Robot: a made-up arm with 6 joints. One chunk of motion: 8 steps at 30 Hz.
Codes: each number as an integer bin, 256 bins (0 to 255) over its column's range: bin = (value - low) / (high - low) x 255, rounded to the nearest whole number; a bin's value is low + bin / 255 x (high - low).
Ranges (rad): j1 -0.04..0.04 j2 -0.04..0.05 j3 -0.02..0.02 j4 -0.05..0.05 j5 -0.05..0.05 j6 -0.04..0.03
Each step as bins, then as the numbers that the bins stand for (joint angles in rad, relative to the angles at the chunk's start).
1 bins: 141 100 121 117 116 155
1 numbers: 0.0042 -0.0047 -0.0010 -0.0041 -0.0045 0.0025
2 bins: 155 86 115 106 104 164
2 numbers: 0.0086 -0.0096 -0.0020 -0.0084 -0.0092 0.0050
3 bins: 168 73 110 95 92 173
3 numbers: 0.0127 -0.0142 -0.0027 -0.0127 -0.0139 0.0075
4 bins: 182 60 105 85 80 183
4 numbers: 0.0171 -0.0188 -0.0035 -0.0167 -0.0186 0.0102
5 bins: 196 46 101 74 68 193
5 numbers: 0.0215 -0.0238 -0.0042 -0.0210 -0.0233 0.0130
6 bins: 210 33 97 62 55 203
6 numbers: 0.0259 -0.0284 -0.0048 -0.0257 -0.0284 0.0157
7 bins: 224 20 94 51 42 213
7 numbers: 0.0303 -0.0329 -0.0053 -0.0300 -0.0335 0.0185
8 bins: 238 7 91 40 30 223
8 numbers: 0.0347 -0.0375 -0.0057 -0.0343 -0.0382 0.0212
